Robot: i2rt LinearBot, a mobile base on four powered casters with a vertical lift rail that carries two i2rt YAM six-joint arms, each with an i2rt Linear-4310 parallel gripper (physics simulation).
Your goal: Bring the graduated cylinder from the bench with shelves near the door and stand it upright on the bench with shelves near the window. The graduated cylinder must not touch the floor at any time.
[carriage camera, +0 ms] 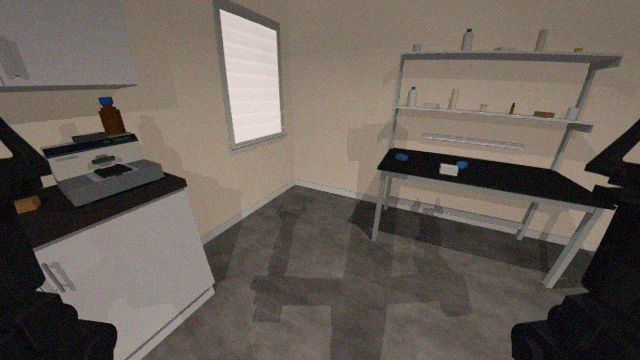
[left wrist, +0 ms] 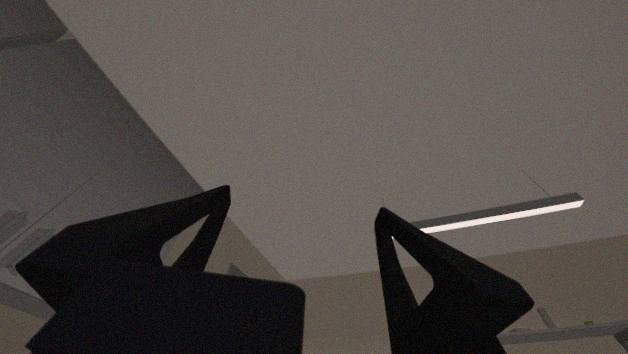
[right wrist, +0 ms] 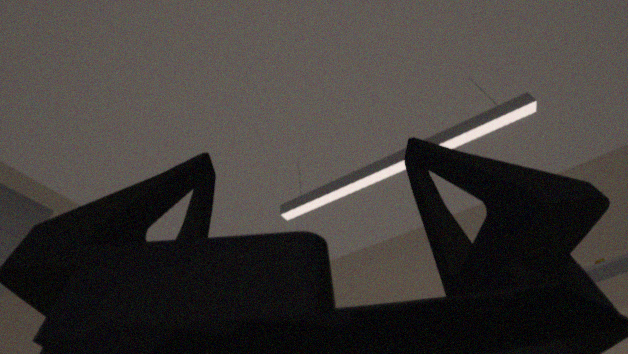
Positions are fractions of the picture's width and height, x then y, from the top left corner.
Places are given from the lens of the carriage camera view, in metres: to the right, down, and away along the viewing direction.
white cabinet (carriage camera: 0.21,0.72): -0.85, 0.37, 0.82
bench with shelves (carriage camera: 0.84,0.52): 1.57, 0.04, 1.27
The marked spots on the bench with shelves and the white cabinet are 2.48 m apart.
